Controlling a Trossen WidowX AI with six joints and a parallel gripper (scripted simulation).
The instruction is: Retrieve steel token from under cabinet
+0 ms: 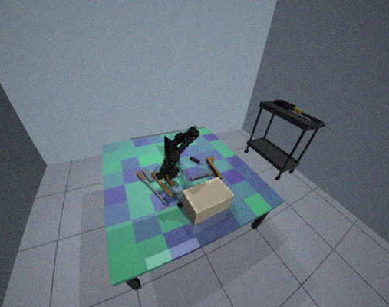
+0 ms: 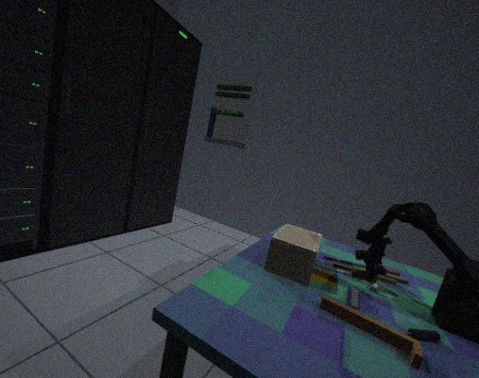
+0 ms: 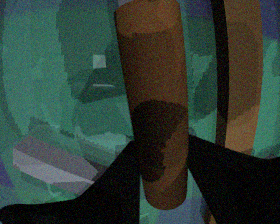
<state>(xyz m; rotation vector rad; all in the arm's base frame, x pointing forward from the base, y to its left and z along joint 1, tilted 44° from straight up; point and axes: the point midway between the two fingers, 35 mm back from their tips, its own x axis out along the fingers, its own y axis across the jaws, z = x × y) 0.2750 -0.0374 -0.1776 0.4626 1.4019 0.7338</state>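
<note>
My gripper tip is now 3 cm past the short grey piece and 7 cm to the right of it. Round my gripper tip: yellow marked patch: 19 cm ahead, 16 cm to the left, 1 cm below; flat grey bar: 11 cm behind, 14 cm to the right; wooden stick: 2 cm ahead, 6 cm to the right.
</note>
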